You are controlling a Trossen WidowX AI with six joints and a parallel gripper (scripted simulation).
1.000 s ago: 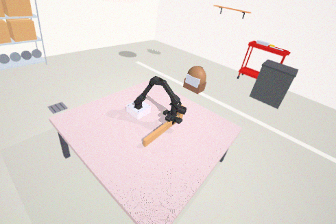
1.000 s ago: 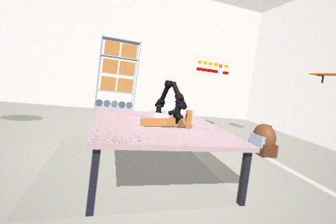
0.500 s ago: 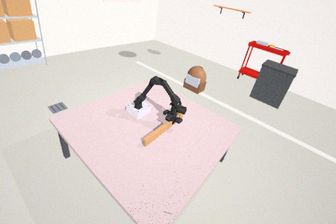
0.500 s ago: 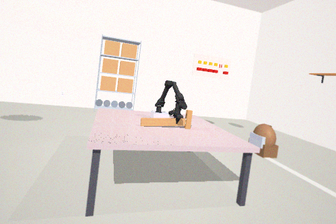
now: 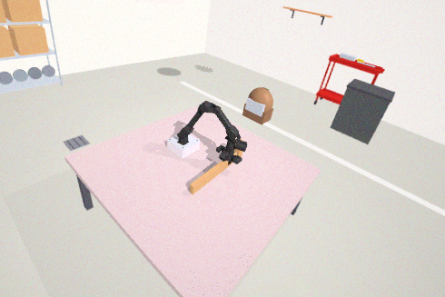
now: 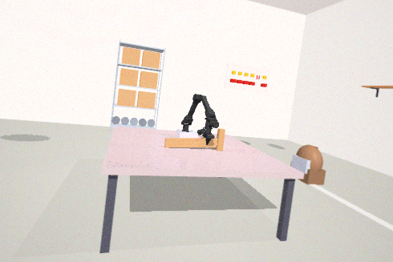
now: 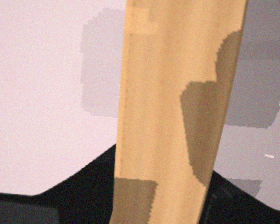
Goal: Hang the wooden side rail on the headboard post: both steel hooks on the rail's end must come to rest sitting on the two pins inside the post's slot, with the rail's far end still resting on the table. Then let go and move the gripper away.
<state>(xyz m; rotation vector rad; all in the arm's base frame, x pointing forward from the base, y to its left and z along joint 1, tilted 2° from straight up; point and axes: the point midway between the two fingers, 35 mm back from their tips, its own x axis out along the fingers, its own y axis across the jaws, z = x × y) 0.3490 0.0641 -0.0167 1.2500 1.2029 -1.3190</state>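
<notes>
The wooden headboard post lies 120 mm to the left of my gripper tip, 40 mm above it and 10 mm ahead of it.
</notes>
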